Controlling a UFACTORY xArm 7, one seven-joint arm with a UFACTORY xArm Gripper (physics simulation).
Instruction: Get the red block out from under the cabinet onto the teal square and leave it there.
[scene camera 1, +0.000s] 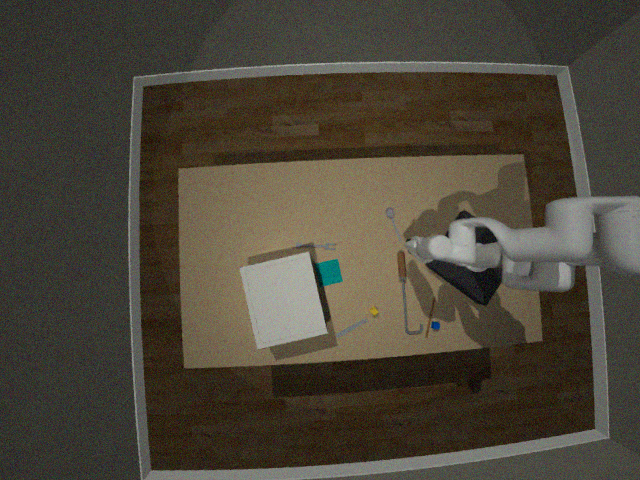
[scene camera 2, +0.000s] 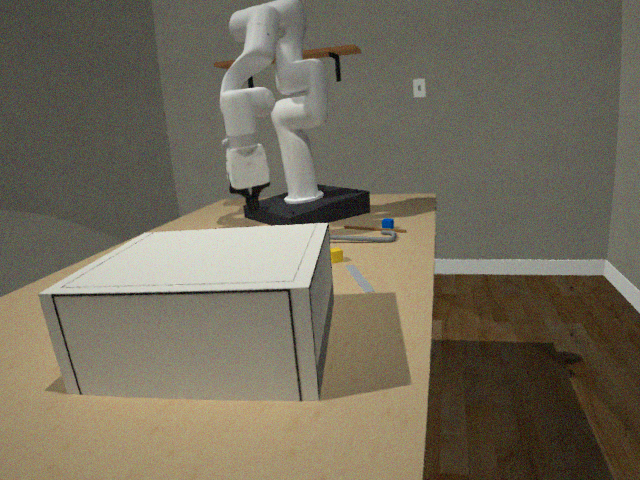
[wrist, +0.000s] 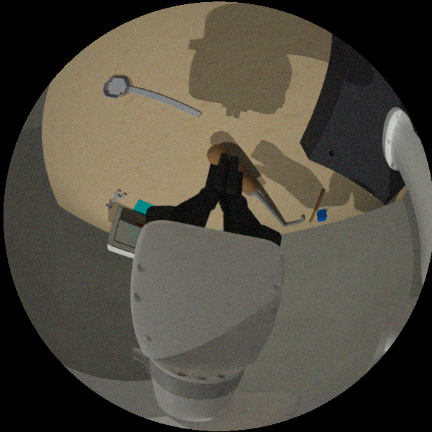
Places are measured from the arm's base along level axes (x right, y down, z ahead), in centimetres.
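Pixels of known places: gripper, fingertip midpoint: (scene camera 2: 253, 212); arm's base, link origin: (scene camera 1: 476, 257) (scene camera 2: 304, 198).
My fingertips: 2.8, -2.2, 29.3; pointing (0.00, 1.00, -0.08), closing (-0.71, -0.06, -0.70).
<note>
Ahead of a thing's pixels: the offset from my fingertips to its top centre, as dx, dy, dz. "pt": to the spot under its first point.
The white cabinet @(-19.3, -5.9, +51.4) (scene camera 1: 284, 299) (scene camera 2: 186, 341) (wrist: 120, 250) stands on the table. A small bit of the red block (wrist: 140, 225) shows inside its opening in the wrist view; the rest is hidden. The teal square @(pt -9.5, +7.6, +32.8) (scene camera 1: 330, 272) (wrist: 142, 206) lies beside the cabinet's open side. My gripper (scene camera 1: 408, 244) (scene camera 2: 252, 205) (wrist: 225, 164) is shut and empty, above the table near the handle end of a hooked tool. That tool (scene camera 1: 401, 266) (scene camera 2: 361, 238) (wrist: 249, 184) has a brown wooden handle and a grey metal hook, and lies on the table.
A grey ladle-like tool @(pt +16.8, +7.4, +6.4) (scene camera 1: 390, 212) (wrist: 116, 87) lies near the gripper. A forked tool @(+1.9, +6.8, +39.3) (scene camera 1: 316, 246) (wrist: 116, 199) lies by the cabinet. A grey strip @(-33.1, +7.5, +23.5) (scene camera 1: 352, 328) (scene camera 2: 359, 277), yellow block @(-25.8, +5.1, +14.3) (scene camera 1: 374, 311) (scene camera 2: 336, 255), brown stick @(-29.1, +6.9, -11.0) (scene camera 1: 430, 317) and blue block @(-32.4, +5.1, -12.9) (scene camera 1: 435, 326) (scene camera 2: 387, 223) (wrist: 322, 215) lie on the table.
</note>
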